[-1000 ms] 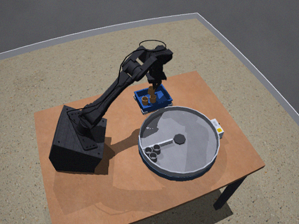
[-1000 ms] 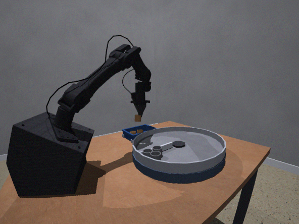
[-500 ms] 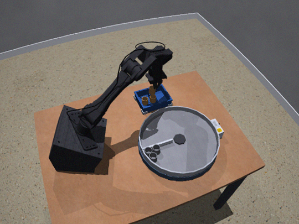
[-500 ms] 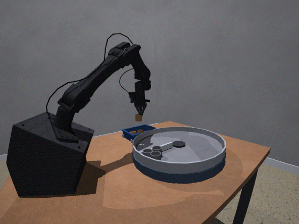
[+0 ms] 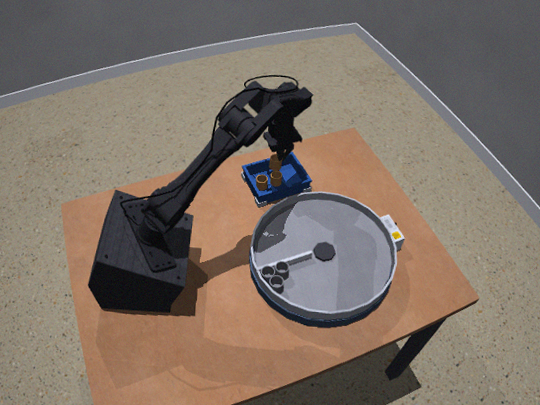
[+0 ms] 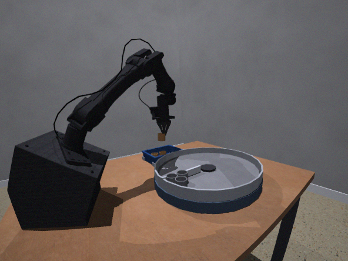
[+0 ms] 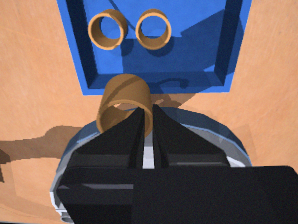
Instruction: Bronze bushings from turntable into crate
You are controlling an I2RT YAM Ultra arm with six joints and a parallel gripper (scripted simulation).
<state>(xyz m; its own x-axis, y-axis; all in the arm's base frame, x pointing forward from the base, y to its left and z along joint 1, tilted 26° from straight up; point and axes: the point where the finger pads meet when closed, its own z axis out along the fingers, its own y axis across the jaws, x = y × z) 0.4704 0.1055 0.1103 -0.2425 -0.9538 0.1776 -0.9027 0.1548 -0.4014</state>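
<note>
Right now the blue crate is 12 cm below my hand, 3 cm to the left of it and 1 cm ahead of it. Also, from my hand: grey turntable 30 cm to the right, 10 cm below, 7 cm behind.
</note>
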